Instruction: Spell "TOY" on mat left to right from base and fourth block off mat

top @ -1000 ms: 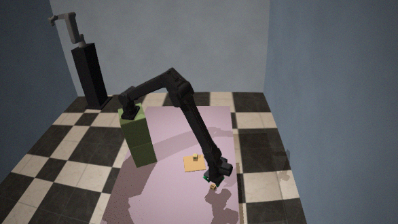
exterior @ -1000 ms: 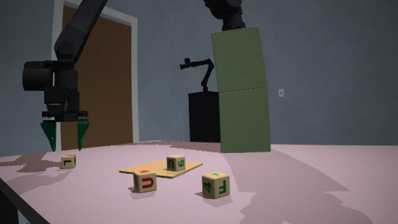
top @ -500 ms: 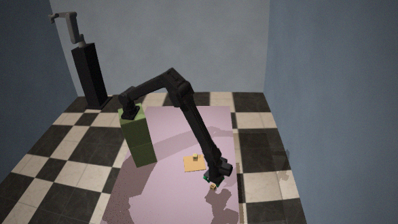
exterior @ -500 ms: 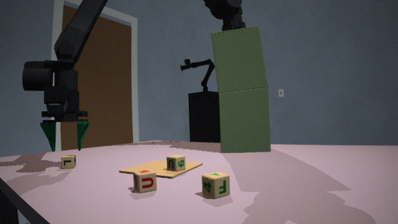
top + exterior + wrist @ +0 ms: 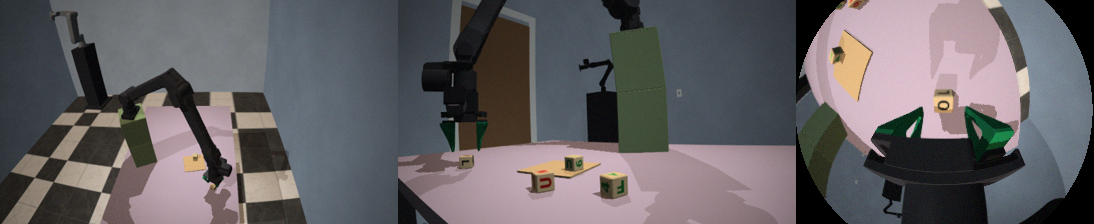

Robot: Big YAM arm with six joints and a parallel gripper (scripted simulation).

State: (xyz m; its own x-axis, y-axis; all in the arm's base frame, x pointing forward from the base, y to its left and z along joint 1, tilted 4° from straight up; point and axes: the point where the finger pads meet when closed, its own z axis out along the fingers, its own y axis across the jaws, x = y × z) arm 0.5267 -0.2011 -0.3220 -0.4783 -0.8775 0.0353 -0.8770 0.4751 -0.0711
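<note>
My gripper is now 3 cm above the black-lettered block. Also, from my hand: letter block: 41 cm to the left, 8 cm behind, 3 cm below; tan mat: 20 cm to the left, 15 cm behind, 5 cm below.
</note>
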